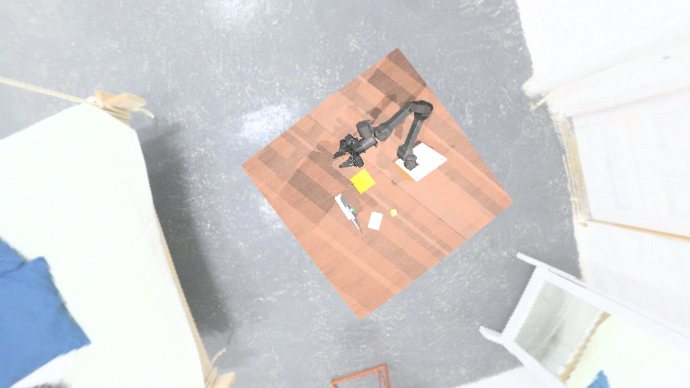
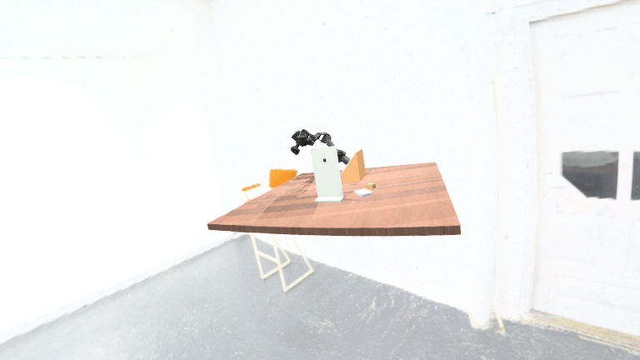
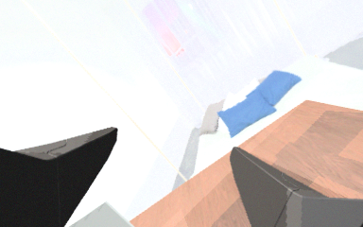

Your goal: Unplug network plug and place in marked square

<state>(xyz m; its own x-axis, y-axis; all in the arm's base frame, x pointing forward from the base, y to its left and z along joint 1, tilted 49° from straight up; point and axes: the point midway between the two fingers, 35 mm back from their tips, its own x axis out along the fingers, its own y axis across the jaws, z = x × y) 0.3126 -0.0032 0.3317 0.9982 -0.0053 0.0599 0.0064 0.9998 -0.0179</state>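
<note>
My gripper tip is 24 cm to the right of the plug, 12 cm above it and 8 cm short of it. From my gripper tip the other things lie so: upright grey panel (24 cm to the left, 22 cm below, 10 cm ahead); then yellow marked square (36 cm below, 18 cm to the left, 7 cm behind).
</note>
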